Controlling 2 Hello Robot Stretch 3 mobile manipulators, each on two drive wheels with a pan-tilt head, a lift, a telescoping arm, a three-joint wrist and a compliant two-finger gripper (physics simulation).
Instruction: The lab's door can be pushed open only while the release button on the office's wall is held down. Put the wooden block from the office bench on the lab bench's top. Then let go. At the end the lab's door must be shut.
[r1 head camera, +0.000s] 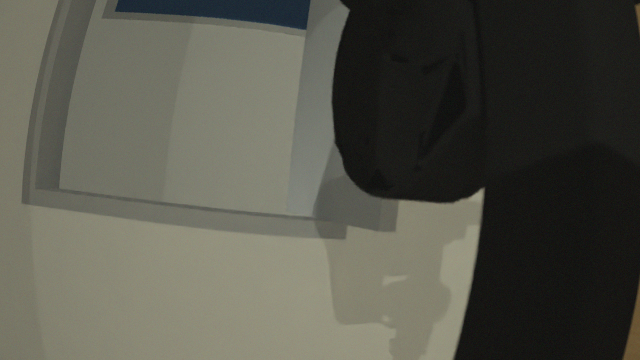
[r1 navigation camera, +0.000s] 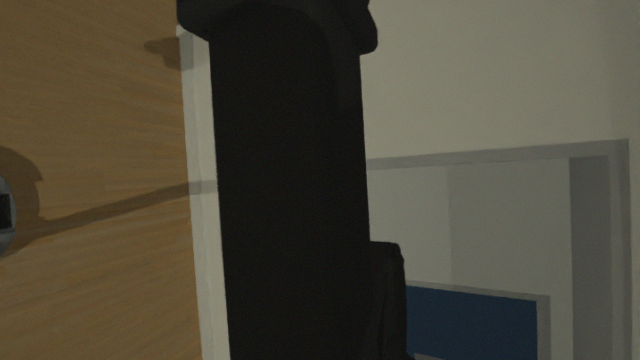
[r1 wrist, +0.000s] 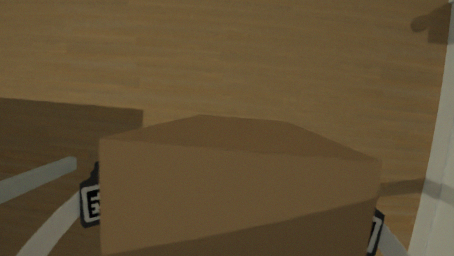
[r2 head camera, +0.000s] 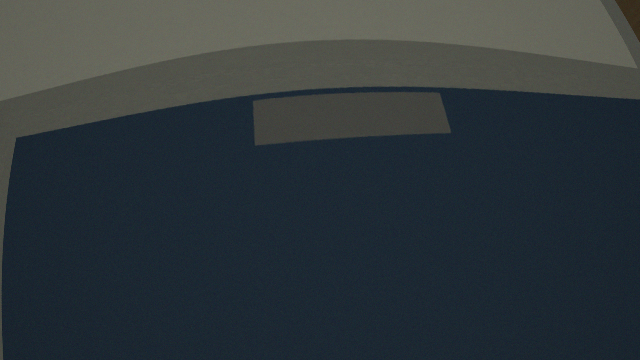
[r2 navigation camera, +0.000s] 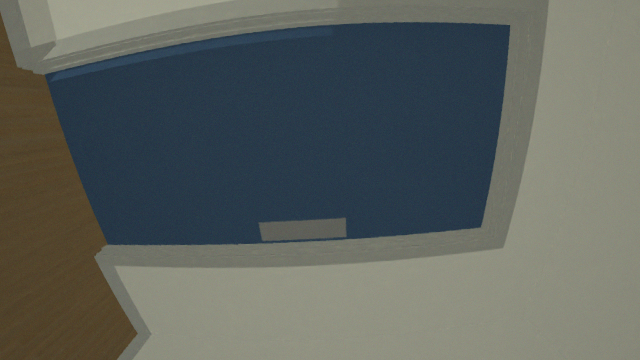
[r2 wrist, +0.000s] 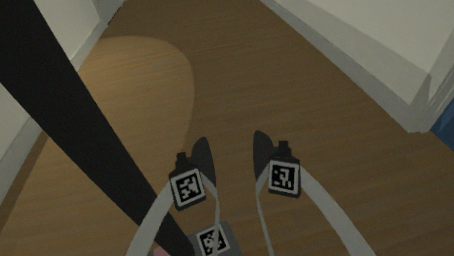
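The r1 gripper is shut on the wooden block, a large brown block held above the floor, with a finger at each side. The r2 gripper is open and empty above the wooden floor. A blue door with a grey plate stands in its grey frame and looks shut; part of a blue panel shows at the right edge of the r2 wrist view. Through an opening, r1 sees a blue panel. I cannot tell which door each is. The release button and lab bench top do not show.
A grey-framed opening is in the pale wall near r1. A dark robot mast blocks part of r1's views. A pale bar lies left of the block. A dark bar crosses r2's wrist view.
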